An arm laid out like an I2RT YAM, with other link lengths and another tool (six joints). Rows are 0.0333 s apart.
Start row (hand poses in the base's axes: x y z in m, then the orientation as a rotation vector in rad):
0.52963, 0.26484, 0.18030, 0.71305, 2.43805, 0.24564
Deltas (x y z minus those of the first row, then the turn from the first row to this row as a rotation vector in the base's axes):
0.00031, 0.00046, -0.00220, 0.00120, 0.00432, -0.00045
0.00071, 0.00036, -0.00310, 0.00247, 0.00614, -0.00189
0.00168, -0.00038, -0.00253, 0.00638, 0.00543, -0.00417
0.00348, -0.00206, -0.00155, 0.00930, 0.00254, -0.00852
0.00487, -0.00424, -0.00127, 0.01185, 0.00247, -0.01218
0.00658, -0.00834, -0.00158, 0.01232, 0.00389, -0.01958
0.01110, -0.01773, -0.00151, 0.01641, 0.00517, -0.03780
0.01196, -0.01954, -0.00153, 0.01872, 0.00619, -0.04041
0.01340, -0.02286, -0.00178, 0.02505, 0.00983, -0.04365
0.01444, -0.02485, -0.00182, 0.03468, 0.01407, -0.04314
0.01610, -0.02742, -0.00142, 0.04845, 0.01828, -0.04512
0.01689, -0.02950, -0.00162, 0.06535, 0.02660, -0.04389
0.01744, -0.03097, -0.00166, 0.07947, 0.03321, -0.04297
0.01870, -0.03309, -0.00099, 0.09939, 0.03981, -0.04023
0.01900, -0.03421, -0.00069, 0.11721, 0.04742, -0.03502
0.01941, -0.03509, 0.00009, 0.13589, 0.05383, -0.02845
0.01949, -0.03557, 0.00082, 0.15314, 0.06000, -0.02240
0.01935, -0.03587, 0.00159, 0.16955, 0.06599, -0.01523
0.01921, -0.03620, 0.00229, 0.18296, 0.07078, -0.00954
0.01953, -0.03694, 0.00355, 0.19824, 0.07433, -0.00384
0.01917, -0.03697, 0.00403, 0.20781, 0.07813, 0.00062
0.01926, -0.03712, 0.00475, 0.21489, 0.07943, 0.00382
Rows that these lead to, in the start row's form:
0.52994, 0.26530, 0.17810, 0.71535, 2.44200, 0.24565
0.53034, 0.26520, 0.17720, 0.71816, 2.44318, 0.24611
0.53131, 0.26446, 0.17777, 0.72240, 2.44171, 0.25026
0.53311, 0.26278, 0.17875, 0.72807, 2.43727, 0.25302
0.53450, 0.26060, 0.17903, 0.73356, 2.43576, 0.25475
0.53621, 0.25650, 0.17872, 0.74307, 2.43400, 0.25199
0.54073, 0.24711, 0.17879, 0.76707, 2.42754, 0.24946
0.54159, 0.24530, 0.17877, 0.77151, 2.42744, 0.25098
0.54303, 0.24198, 0.17852, 0.77925, 2.42965, 0.25644
0.54407, 0.23999, 0.17848, 0.78412, 2.43411, 0.26732
0.54573, 0.23742, 0.17888, 0.79379, 2.43749, 0.28239
0.54652, 0.23534, 0.17868, 0.80221, 2.44609, 0.30149
0.54707, 0.23387, 0.17864, 0.80927, 2.45282, 0.31758
0.54833, 0.23175, 0.17931, 0.81664, 2.46021, 0.34174
0.54863, 0.23063, 0.17961, 0.82039, 2.46950, 0.36410
0.54904, 0.22975, 0.18039, 0.82243, 2.47807, 0.38854
0.54912, 0.22927, 0.18112, 0.82437, 2.48607, 0.41114
0.54898, 0.22897, 0.18189, 0.82448, 2.49427, 0.43328
0.54884, 0.22864, 0.18259, 0.82470, 2.50069, 0.45139
0.54916, 0.22790, 0.18385, 0.82527, 2.50572, 0.47229
0.54880, 0.22787, 0.18433, 0.82501, 2.51071, 0.48536
0.54889, 0.22772, 0.18505, 0.82445, 2.51287, 0.49540

